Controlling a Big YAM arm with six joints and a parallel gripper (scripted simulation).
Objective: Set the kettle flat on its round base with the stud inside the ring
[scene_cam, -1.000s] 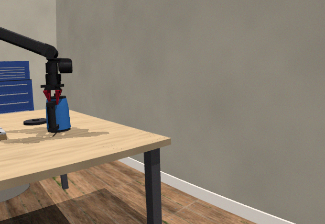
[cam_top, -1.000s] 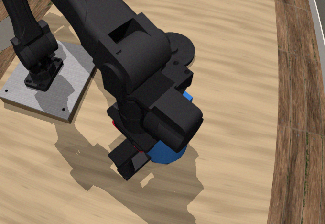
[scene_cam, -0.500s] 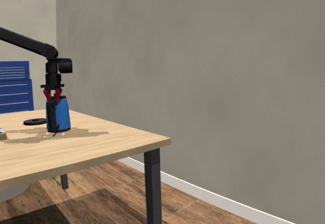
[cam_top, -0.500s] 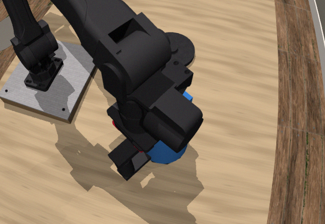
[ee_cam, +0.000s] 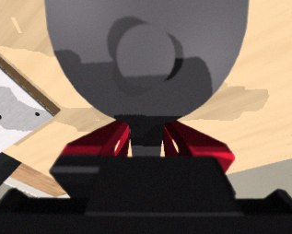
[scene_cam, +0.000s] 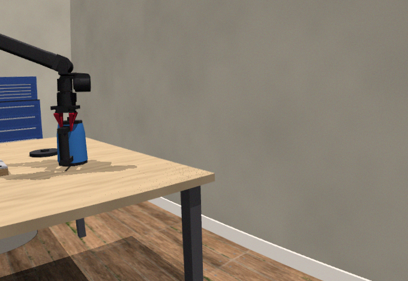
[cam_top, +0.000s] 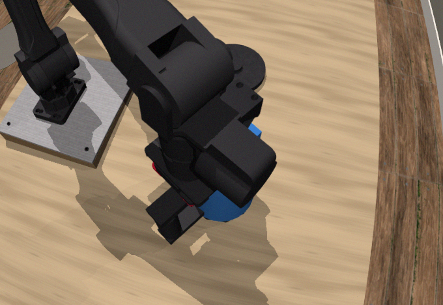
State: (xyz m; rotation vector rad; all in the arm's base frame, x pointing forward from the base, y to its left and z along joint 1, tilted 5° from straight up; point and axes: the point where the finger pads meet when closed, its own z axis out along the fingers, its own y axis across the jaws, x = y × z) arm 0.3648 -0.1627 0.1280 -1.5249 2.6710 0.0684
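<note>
Now: the blue kettle 5 cm below my hand, 3 cm to the left of it and 2 cm ahead of it. The rest, counted from my hand: black round base: 36 cm to the left, 14 cm below, 2 cm behind.
</note>
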